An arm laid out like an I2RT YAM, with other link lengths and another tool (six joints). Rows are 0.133 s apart.
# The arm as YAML. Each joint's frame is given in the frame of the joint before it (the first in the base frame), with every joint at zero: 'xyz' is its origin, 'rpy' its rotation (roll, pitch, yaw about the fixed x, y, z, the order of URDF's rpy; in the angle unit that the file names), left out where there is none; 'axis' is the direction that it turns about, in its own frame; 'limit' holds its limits. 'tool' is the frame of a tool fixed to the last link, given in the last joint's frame.
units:
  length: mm
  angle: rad
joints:
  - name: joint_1
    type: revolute
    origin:
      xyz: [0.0, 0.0, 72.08]
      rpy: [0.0, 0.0, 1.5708]
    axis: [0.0, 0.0, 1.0]
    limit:
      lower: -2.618
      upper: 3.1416
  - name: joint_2
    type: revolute
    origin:
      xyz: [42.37, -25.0, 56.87]
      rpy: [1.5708, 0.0, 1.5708]
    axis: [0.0, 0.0, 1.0]
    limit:
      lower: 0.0
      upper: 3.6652
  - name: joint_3
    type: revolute
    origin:
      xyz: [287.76, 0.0, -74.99]
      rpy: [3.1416, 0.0, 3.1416]
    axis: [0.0, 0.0, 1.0]
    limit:
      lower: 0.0
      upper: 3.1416
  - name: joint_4
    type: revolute
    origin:
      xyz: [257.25, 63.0, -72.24]
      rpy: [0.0, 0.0, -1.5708]
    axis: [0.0, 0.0, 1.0]
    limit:
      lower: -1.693
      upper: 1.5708
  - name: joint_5
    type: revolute
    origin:
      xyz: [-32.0, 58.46, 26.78]
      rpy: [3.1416, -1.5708, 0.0]
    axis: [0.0, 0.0, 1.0]
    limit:
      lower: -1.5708
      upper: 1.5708
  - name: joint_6
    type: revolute
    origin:
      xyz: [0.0, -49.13, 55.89]
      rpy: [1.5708, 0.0, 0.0]
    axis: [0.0, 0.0, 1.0]
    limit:
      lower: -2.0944
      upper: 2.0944
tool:
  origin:
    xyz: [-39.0, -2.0, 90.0]
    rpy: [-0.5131, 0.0, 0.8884]
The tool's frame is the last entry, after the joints.
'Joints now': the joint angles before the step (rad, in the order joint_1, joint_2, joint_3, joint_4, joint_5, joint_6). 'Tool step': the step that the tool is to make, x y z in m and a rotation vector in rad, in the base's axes. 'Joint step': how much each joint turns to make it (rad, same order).
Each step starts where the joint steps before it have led.
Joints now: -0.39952 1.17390 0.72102 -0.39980 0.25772 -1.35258
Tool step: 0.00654 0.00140 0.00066 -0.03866 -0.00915 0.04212
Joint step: 0.02674 0.00181 -0.00811 0.04192 0.01373 -0.03429
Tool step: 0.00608 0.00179 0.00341 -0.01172 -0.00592 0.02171
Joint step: 0.01787 0.00915 0.01393 0.00741 0.00380 -0.00921
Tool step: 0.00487 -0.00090 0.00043 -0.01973 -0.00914 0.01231
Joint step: 0.00953 0.00807 -0.00118 0.02826 0.00910 -0.01324
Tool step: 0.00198 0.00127 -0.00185 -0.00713 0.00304 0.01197
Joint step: 0.00987 0.00682 -0.00411 0.01249 0.00401 -0.00724
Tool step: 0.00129 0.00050 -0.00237 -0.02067 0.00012 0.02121
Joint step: 0.00903 -0.00064 -0.01516 0.02786 0.00514 -0.02347
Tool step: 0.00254 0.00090 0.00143 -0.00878 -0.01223 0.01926
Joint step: 0.00413 -0.00509 -0.00382 0.01720 -0.00785 -0.01426
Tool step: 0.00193 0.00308 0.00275 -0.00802 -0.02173 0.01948
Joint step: 0.01095 -0.01636 -0.00812 0.01677 -0.00570 -0.00666
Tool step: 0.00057 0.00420 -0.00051 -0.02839 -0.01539 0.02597
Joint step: 0.02461 -0.01949 -0.02588 0.03475 0.01382 -0.01869
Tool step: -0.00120 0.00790 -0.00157 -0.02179 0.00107 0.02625
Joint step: 0.04000 -0.01670 -0.02046 0.01082 0.02423 -0.00782
